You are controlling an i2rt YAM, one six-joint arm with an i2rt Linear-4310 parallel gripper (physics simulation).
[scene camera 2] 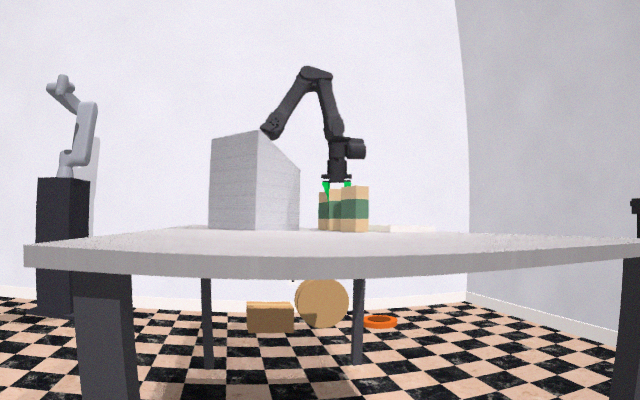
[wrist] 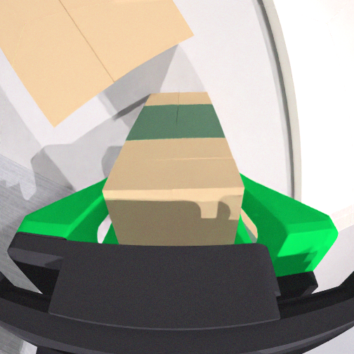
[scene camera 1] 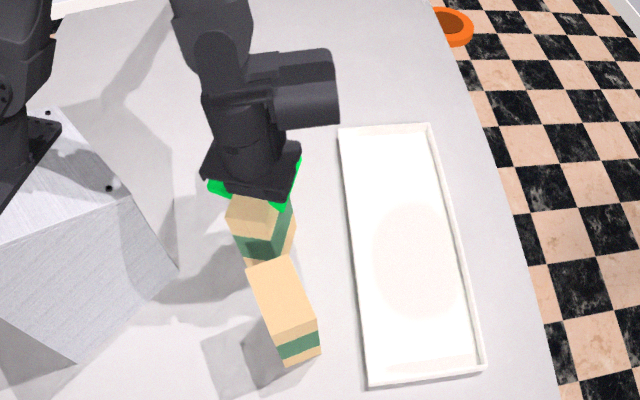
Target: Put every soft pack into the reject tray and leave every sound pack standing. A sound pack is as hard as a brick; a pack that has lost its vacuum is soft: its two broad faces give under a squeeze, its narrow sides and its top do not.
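Places are measured from the arm's base along level axes (x ahead, y left, z up), in metres.
Where they show: gripper, between the fingertips: [scene camera 2: 336,203] [scene camera 1: 264,204]; arm's base, origin of its link: [scene camera 2: 255,154] [scene camera 1: 4,167].
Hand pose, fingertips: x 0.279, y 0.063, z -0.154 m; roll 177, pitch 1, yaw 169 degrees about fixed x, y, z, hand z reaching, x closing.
Observation:
Things, the pixels of their top centre, and the offset from my fingertips.
- tan pack with a green band, centre of its top: [scene camera 1: 256,190] [scene camera 2: 337,189] 0.001 m back, 0.014 m right, 0.049 m up
- second tan pack, centre of its top: [scene camera 1: 279,293] [scene camera 2: 355,186] 0.040 m ahead, 0.138 m right, 0.048 m up
- white reject tray, centre of its top: [scene camera 1: 406,234] [scene camera 2: 389,225] 0.186 m ahead, 0.004 m left, 0.070 m down
My gripper [scene camera 1: 251,196] [scene camera 2: 336,186] [wrist: 176,174] points down with its green fingers shut on a tan pack with a green band [scene camera 1: 251,220] [scene camera 2: 335,211] [wrist: 175,165]. The held pack is upright; its visible edges look straight, and the finger contacts are partly hidden. A second tan pack [scene camera 1: 282,295] [scene camera 2: 355,207] [wrist: 95,45] stands apart, nearer the front in scene camera 1. A tan sliver of another pack [wrist: 249,225] shows behind the right finger in the wrist view; the rest is hidden. The white reject tray [scene camera 1: 458,250] [scene camera 2: 412,228] [wrist: 295,125] lies right of the packs, with no pack in it.
A large grey block with a sloping side [scene camera 1: 65,280] [scene camera 2: 232,182] stands left of the packs. The table's edge [scene camera 2: 325,267] runs beyond the tray in scene camera 1. An orange ring [scene camera 1: 467,37] [scene camera 2: 392,321] lies on the checkered floor.

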